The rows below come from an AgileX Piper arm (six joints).
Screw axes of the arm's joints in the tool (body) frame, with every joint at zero. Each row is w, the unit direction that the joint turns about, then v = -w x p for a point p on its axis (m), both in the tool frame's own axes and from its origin. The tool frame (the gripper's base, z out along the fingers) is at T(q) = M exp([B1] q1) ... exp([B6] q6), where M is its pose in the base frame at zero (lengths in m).
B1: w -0.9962 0 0.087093 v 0 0.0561 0
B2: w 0 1 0 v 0.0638 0 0.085
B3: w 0 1 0 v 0.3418 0 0.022
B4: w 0 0 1 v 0 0 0
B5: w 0 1 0 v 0.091 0 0
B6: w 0 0 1 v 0 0 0
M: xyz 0.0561 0 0.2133 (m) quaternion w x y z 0.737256 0 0.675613 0
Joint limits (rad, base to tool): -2.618..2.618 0..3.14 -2.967..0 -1.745..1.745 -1.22..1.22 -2.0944..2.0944
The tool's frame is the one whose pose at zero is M.
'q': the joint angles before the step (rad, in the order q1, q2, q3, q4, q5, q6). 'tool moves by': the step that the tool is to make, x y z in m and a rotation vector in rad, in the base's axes. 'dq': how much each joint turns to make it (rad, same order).
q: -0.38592 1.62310 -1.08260 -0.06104 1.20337 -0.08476
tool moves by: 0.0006 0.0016 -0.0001 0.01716 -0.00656 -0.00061
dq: 0.00014 0.00000 0.00010 0.01968 -0.00010 -0.00790
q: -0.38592 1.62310 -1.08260 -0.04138 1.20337 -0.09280
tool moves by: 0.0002 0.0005 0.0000 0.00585 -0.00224 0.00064
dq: -0.00008 0.00000 -0.00008 0.00662 0.00008 -0.00364
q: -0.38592 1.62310 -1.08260 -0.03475 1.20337 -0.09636
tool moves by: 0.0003 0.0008 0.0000 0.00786 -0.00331 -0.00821
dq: 0.00006 -0.00007 -0.00001 0.00986 0.00008 0.00396
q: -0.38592 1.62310 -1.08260 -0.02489 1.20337 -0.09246
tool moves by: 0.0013 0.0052 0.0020 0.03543 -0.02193 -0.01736
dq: 0.00506 -0.00720 0.00005 0.04582 0.00007 0.00251
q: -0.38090 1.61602 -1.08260 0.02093 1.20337 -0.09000
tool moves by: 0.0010 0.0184 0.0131 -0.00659 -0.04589 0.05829
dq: 0.06042 -0.04716 0.00004 0.01035 0.00183 -0.00209
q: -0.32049 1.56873 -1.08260 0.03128 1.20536 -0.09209
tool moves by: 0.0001 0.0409 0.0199 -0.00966 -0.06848 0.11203
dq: 0.14470 -0.07373 0.00010 0.00786 0.00392 0.02997
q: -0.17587 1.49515 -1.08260 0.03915 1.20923 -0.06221
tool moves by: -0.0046 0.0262 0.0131 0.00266 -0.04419 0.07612
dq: 0.09474 -0.05007 -0.00008 0.00759 0.00601 0.01665
